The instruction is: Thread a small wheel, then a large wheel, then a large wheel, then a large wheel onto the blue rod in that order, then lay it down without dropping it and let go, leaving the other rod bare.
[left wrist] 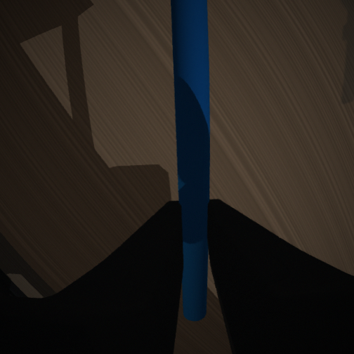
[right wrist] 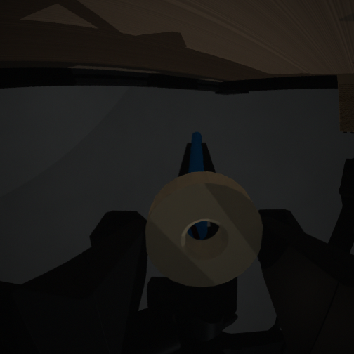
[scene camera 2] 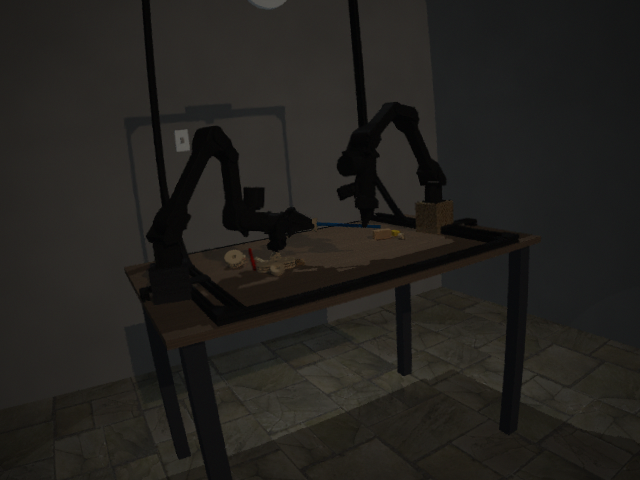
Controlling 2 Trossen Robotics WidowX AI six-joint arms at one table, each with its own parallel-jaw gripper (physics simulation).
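Places are measured from the left arm's base along level axes (x ahead, y left, z up), in metres.
Pixels of known places: left gripper, fingertip midpoint: [scene camera 2: 364, 227]; right gripper, fingertip midpoint: [scene camera 2: 315, 224]; left arm's base at its link origin: [scene camera 2: 433, 201]; right arm's base at its link origin: [scene camera 2: 168, 264].
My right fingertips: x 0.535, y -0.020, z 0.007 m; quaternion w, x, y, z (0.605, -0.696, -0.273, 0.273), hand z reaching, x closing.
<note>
Ahead of a thing's pixels: the offset from my right fingertips to its top centre.
My left gripper [scene camera 2: 365, 224] [left wrist: 193, 212] is shut on the blue rod {0.066 m left, 0.072 m back, 0.007 m up} [scene camera 2: 336, 224] [left wrist: 191, 45] [right wrist: 197, 152] near one end and holds it roughly level, low over the table. My right gripper [scene camera 2: 313, 224] [right wrist: 202, 230] is shut on a small pale wheel {0.001 m right, 0.001 m ahead, 0.020 m up} [scene camera 2: 314, 224] [right wrist: 202, 270], its hole facing the rod's free end. In the right wrist view blue shows through the hole; whether the rod's tip is inside it is hidden. The red rod {0.212 m right, 0.106 m ahead, 0.106 m down} [scene camera 2: 252, 259] stands out bare among wheels at the left. A large pale wheel {0.186 m right, 0.181 m ahead, 0.066 m down} [scene camera 2: 227, 257] stands left of it; a smaller-looking wheel {0.001 m right, 0.144 m ahead, 0.085 m down} [scene camera 2: 277, 269] lies to its right.
More pale wheels or pieces {0.052 m right, 0.081 m ahead, 0.095 m down} [scene camera 2: 289, 263] lie below the right gripper. A pale block {0.066 m right, 0.342 m back, 0.086 m down} [scene camera 2: 382, 234] and a small yellow piece {0.064 m right, 0.403 m back, 0.101 m down} [scene camera 2: 395, 233] lie right of the left gripper. A dark frame [scene camera 2: 330, 289] runs along the table edge [scene camera 2: 191, 334].
</note>
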